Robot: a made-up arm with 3 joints. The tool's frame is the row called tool.
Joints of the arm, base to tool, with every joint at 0 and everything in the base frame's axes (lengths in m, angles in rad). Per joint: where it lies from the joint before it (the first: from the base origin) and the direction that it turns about. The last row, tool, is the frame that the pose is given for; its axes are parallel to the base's.
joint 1: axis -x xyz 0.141 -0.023 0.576
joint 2: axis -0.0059 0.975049 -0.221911 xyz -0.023 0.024 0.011
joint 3: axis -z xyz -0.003 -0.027 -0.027
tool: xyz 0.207 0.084 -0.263
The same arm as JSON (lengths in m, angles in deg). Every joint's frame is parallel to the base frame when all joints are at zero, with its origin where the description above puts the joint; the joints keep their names.
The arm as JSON. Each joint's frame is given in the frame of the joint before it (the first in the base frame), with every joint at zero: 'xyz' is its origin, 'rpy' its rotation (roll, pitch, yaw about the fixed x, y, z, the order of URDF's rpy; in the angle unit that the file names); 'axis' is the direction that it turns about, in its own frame. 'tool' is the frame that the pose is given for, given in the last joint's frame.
{"units": {"length": "m", "angle": "deg"}, "joints": [
  {"name": "joint 1", "type": "revolute", "origin": {"xyz": [0.141, -0.023, 0.576], "rpy": [0.0, 0.0, 0.0]}, "axis": [-1.0, 0.0, 0.0]},
  {"name": "joint 2", "type": "revolute", "origin": {"xyz": [-0.023, 0.024, 0.011], "rpy": [0.0, 0.0, 0.0]}, "axis": [-0.0059, 0.975049, -0.221911]},
  {"name": "joint 3", "type": "revolute", "origin": {"xyz": [-0.003, -0.027, -0.027], "rpy": [0.0, 0.0, 0.0]}, "axis": [0.0, 0.0, -1.0]}
], "tool": {"origin": {"xyz": [0.207, 0.084, -0.263], "rpy": [0.0, 0.0, 0.0]}}}

